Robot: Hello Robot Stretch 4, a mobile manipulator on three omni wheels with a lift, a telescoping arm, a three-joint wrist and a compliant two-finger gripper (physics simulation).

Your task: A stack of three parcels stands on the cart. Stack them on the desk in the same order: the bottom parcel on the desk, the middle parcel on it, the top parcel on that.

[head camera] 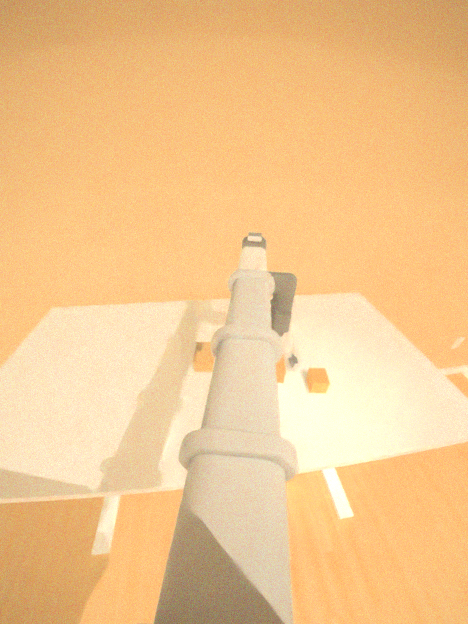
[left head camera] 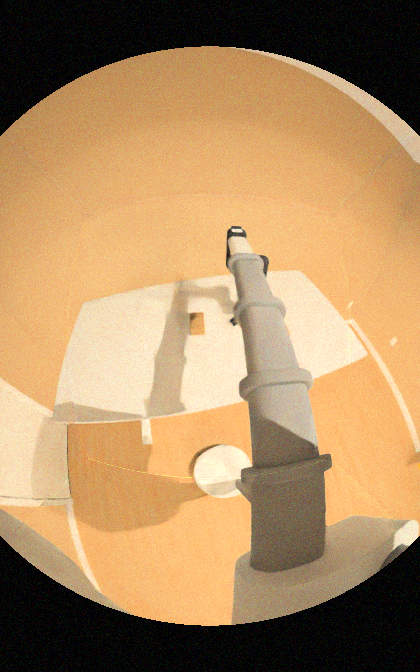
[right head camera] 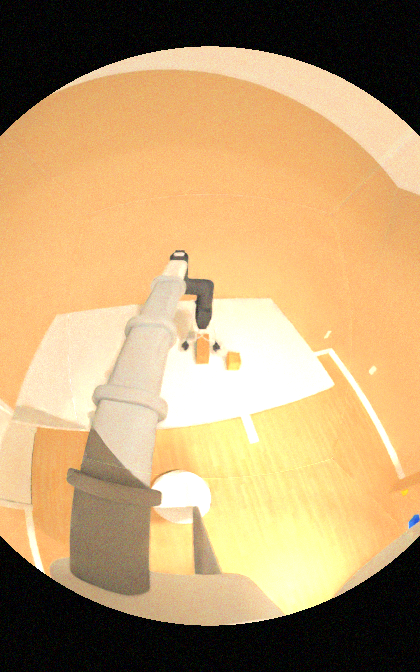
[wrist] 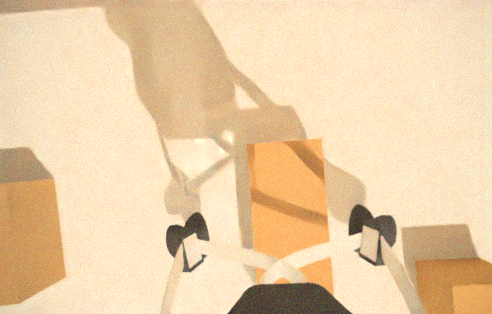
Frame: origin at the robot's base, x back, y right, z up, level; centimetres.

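Seen in the pictures: gripper, fingertip midpoint: (wrist: pixel 276 227).
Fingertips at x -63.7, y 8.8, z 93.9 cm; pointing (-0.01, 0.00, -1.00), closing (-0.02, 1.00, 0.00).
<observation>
A point is followed by its place in that frame.
Three orange-tan parcels stand apart on the white table top (head camera: pixel 377 418) {x -47.7, y 38.6, z 92.3 cm} (left head camera: pixel 110 350) (right head camera: pixel 280 340) (wrist: pixel 400 75) {x -75.8, y 19.8, z 92.3 cm}; whether it is the desk or the cart, I cannot tell. The left parcel (head camera: pixel 203 357) {x -60.9, y -13.6, z 97.3 cm} (left head camera: pixel 198 324) (wrist: pixel 30 240) {x -63.7, y -10.9, z 95.7 cm} is boxy. The middle parcel (head camera: pixel 280 371) {x -57.7, y 10.8, z 97.4 cm} (right head camera: pixel 202 350) (wrist: pixel 290 190) {x -67.0, y 9.8, z 97.5 cm} is long and narrow. The right parcel (head camera: pixel 317 380) {x -55.6, y 21.7, z 97.3 cm} (right head camera: pixel 233 361) (wrist: pixel 445 285) {x -60.0, y 20.1, z 96.5 cm} is small and cut off in the wrist view. My gripper (right head camera: pixel 201 345) (wrist: pixel 276 227) {x -63.7, y 8.8, z 93.9 cm} is open and empty, its fingertips apart on either side of the middle parcel in the image. My arm partly hides the parcels in the head views.
A round white object (left head camera: pixel 220 470) (right head camera: pixel 182 495) is on the wood floor before the table. A pale block-like piece of furniture (left head camera: pixel 25 450) is at the left. A blue object (right head camera: pixel 414 521) is at the lower right. My arm's shadow crosses the table top.
</observation>
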